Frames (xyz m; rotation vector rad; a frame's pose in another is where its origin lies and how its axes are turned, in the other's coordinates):
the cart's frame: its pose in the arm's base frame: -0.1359 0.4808 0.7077 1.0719 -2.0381 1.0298
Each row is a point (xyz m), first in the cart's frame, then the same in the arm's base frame.
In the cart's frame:
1: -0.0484 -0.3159 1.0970
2: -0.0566 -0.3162 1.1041
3: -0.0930 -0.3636 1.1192
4: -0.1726 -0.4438 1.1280
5: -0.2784 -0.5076 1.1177
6: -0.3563 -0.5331 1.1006
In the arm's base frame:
1: -0.0097 -0.5444 0.2192
2: -0.0066 -0.5473 0.2093
3: 0.0496 -0.5636 0.1897
4: 0.1559 -0.5700 0.1510
5: 0.2639 -0.5440 0.0959
6: 0.3264 -0.5089 0.0526

